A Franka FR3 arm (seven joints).
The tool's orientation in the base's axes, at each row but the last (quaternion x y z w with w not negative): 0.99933, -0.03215, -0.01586, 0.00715; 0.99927, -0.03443, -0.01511, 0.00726; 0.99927, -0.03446, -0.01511, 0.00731; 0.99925, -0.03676, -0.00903, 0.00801; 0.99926, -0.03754, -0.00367, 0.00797; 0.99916, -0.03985, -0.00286, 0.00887; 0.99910, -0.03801, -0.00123, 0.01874; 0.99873, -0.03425, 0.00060, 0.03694; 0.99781, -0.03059, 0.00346, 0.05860; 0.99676, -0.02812, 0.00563, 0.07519; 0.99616, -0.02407, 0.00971, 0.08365
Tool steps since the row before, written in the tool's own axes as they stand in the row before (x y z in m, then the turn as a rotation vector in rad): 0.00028, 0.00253, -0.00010, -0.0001, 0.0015, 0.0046; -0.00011, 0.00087, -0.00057, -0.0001, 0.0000, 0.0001; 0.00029, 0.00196, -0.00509, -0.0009, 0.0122, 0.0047; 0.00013, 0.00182, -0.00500, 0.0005, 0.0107, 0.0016; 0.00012, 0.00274, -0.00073, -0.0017, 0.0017, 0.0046; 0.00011, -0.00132, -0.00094, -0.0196, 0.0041, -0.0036; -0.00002, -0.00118, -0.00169, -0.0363, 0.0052, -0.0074; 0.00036, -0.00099, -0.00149, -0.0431, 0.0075, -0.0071; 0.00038, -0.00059, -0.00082, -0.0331, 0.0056, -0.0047; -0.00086, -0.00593, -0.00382, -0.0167, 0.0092, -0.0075; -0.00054, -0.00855, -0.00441, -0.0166, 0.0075, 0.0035
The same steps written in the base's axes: 0.00012, -0.00254, 0.00013, -0.0003, -0.0016, -0.0046; -0.00015, -0.00085, 0.00059, -0.0001, 0.0000, -0.0001; 0.00031, -0.00191, 0.00511, -0.0019, -0.0122, -0.0045; 0.00009, -0.00175, 0.00503, -0.0003, -0.0107, -0.0014; -0.00008, -0.00273, 0.00077, -0.0019, -0.0016, -0.0046; 0.00022, 0.00132, 0.00092, -0.0198, -0.0025, 0.0038; 0.00008, 0.00124, 0.00164, -0.0366, -0.0021, 0.0076; 0.00043, 0.00107, 0.00141, -0.0435, -0.0040, 0.0075; 0.00041, 0.00066, 0.00075, -0.0334, -0.0030, 0.0050; -0.00055, 0.00647, 0.00288, -0.0172, -0.0070, 0.0085; -0.00018, 0.00918, 0.00291, -0.0169, -0.0072, -0.0026
